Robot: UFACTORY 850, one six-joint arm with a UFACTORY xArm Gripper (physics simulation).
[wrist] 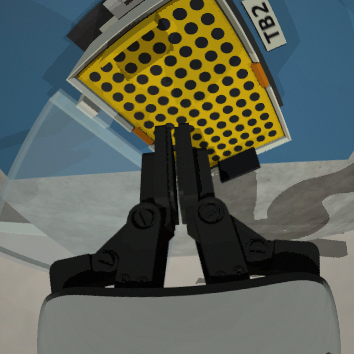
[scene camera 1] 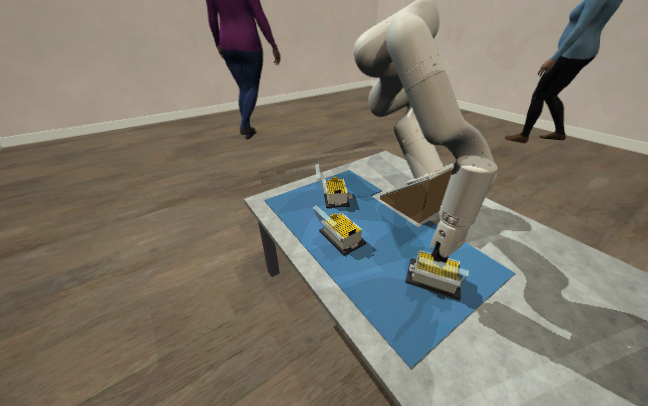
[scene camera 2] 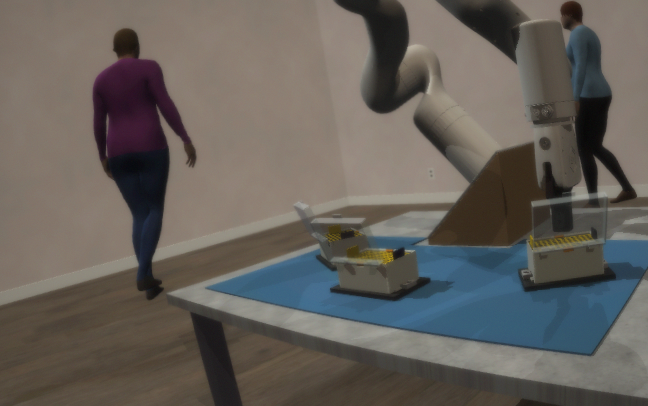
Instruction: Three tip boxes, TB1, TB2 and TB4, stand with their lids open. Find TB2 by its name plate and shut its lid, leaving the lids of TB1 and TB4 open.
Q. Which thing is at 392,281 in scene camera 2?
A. A tip box.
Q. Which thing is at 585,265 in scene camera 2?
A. A tip box.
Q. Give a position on a tip box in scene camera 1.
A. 346,245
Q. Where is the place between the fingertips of my gripper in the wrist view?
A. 174,143
